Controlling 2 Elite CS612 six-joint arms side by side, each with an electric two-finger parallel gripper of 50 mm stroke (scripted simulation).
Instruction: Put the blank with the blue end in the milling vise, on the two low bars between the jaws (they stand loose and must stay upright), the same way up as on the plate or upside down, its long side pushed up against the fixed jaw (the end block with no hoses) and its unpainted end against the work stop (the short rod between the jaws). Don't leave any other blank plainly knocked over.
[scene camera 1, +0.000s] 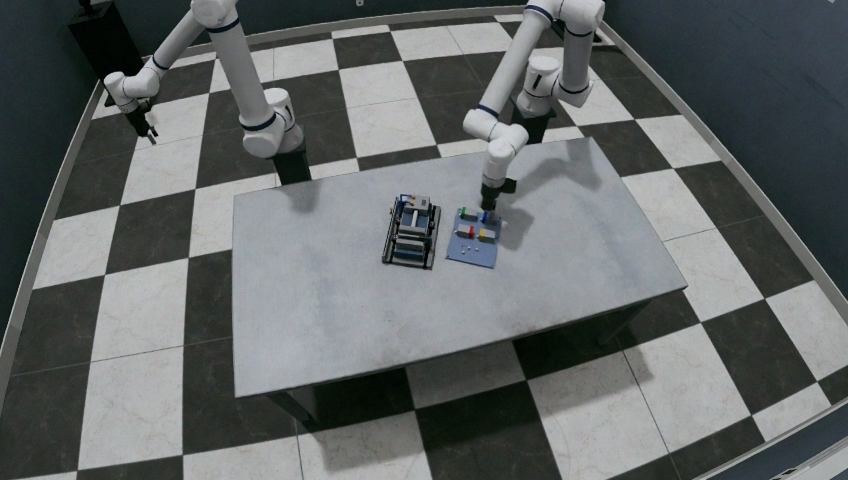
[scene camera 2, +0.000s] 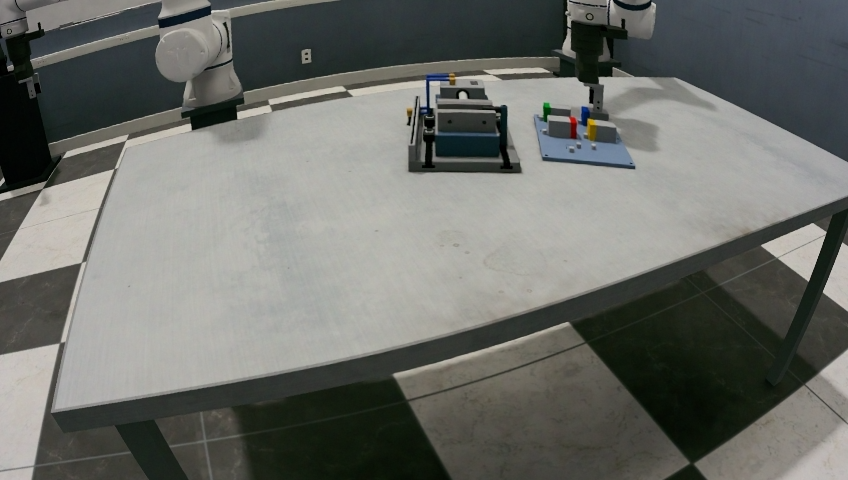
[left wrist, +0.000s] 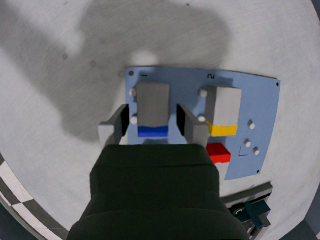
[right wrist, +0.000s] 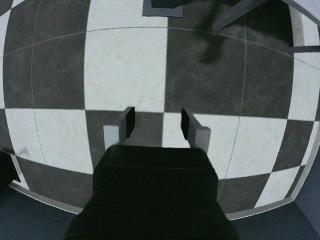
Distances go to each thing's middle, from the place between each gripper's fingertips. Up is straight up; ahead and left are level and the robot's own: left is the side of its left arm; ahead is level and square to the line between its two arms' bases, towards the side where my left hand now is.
My left gripper (scene camera 2: 595, 107) is now 40 mm above the blue-ended blank (left wrist: 152, 97). The rest, counted from my left hand: yellow-ended blank (left wrist: 222, 103) 80 mm ahead, 40 mm to the right, 40 mm below; blue plate (scene camera 2: 607, 154) 60 mm ahead, 80 mm to the right, 60 mm below.
